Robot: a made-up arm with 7 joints.
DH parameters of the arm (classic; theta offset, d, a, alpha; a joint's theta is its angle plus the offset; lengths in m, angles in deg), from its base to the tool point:
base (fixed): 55.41 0 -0.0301 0
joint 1: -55.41 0.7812 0.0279 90
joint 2: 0 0.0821 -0.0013 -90
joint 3: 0 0.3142 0.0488 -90
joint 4: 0 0.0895 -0.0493 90
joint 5: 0 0.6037 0.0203 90
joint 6: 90 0.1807 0.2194 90
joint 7: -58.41 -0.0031 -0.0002 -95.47
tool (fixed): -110.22 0.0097 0 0
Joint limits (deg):
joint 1: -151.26..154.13
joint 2: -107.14..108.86
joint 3: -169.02..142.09
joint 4: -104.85..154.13
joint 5: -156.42..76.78
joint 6: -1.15..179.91
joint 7: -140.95..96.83
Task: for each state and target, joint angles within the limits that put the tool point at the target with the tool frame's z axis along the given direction. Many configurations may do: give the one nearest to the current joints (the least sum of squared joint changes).
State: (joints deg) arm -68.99 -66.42 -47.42 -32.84 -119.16 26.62 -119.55
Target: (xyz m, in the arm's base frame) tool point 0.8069 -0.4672 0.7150 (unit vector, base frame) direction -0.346 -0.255 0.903
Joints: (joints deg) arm -66.12 -70.60 -90.80 -60.46 -145.41 34.24 -130.70
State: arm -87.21 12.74 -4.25 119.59 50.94 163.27 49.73
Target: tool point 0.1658 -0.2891 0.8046 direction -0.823 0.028 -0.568
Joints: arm -59.02 1.60 21.71 122.56 56.62 174.21 42.60
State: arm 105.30 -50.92 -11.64 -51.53 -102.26 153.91 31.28
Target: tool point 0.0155 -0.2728 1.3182 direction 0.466 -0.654 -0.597
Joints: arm 119.85 -22.31 1.59 -50.24 -86.41 142.03 51.60
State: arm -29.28 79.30 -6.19 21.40 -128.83 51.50 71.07
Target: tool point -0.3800 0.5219 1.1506 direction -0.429 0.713 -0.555
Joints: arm -15.49 96.09 19.18 68.87 -152.86 104.57 75.99
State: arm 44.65 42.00 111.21 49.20 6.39 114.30 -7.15
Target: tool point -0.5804 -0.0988 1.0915 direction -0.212 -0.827 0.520
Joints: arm 76.88 70.48 80.56 112.31 6.50 103.46 -26.22
